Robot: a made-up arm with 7 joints.
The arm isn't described. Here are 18 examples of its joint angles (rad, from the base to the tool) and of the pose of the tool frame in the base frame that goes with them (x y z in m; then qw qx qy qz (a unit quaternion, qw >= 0)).
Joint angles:
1: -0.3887 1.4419 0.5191 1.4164 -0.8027 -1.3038 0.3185
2: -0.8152 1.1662 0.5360 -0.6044 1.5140 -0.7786 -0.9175
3: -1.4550 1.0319 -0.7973 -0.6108 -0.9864 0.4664 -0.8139
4: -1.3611 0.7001 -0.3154 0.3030 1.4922 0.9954 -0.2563
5: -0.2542 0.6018 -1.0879 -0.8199 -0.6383 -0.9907 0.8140
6: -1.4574 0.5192 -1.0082 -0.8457 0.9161 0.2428 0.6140
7: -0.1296 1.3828 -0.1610 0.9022 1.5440 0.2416 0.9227
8: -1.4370 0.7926 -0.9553 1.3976 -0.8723 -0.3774 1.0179
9: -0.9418 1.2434 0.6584 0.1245 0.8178 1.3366 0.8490
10: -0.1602 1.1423 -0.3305 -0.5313 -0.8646 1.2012 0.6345
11: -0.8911 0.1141 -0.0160 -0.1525 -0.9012 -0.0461 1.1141
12: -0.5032 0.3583 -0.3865 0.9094 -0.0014 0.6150 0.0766
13: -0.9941 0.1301 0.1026 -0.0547 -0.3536 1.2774 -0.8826
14: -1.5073 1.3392 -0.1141 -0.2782 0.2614 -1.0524 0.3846
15: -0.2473 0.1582 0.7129 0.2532 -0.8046 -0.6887 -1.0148
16: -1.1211 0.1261 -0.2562 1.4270 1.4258 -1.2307 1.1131
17: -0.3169 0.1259 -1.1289 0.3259 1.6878 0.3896 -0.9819
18: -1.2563 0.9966 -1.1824 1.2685 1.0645 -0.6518 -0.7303
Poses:
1: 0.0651 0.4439 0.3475 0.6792 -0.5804 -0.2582 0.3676
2: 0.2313 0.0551 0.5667 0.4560 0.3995 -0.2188 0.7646
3: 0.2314 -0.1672 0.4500 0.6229 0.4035 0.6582 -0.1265
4: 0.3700 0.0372 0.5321 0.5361 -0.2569 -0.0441 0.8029
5: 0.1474 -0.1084 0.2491 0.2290 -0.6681 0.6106 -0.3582
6: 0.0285 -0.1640 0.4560 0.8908 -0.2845 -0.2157 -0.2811
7: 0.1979 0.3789 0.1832 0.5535 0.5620 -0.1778 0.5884
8: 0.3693 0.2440 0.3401 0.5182 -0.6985 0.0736 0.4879
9: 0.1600 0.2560 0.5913 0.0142 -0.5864 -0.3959 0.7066
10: 0.2806 0.0813 0.1754 0.3418 -0.1084 0.6594 0.6608
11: 0.3586 0.0398 0.4076 0.2008 -0.8519 0.4809 -0.0516
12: 0.2749 0.1386 0.0077 0.2053 -0.0967 0.7299 0.6447
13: 0.3815 0.0055 0.4115 0.3255 -0.0731 0.9332 -0.1333
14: 0.1488 -0.0007 0.6300 0.8963 0.0651 -0.3898 -0.2011
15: 0.2473 0.3174 0.1719 0.7374 -0.5508 0.3886 -0.0439
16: 0.3356 0.0037 0.1690 0.9165 -0.1616 0.3641 -0.0357
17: 0.1405 -0.1690 0.0411 0.5530 0.6504 0.3632 0.3733
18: 0.3627 0.2625 0.2046 0.2424 0.7163 0.4272 0.4957
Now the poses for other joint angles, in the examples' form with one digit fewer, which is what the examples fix.
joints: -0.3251 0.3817 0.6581 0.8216 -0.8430 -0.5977 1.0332
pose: 0.160 0.321 0.064 0.021 0.914 0.085 -0.397
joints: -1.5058 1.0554 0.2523 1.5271 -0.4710 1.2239 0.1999
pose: 0.303 0.330 0.328 0.111 0.626 -0.661 -0.398
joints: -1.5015 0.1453 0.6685 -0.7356 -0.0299 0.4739 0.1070
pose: 0.102 0.203 0.631 0.675 -0.705 0.056 -0.212
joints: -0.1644 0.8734 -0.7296 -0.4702 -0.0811 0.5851 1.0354
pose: 0.224 -0.009 0.146 0.666 -0.283 0.441 0.531
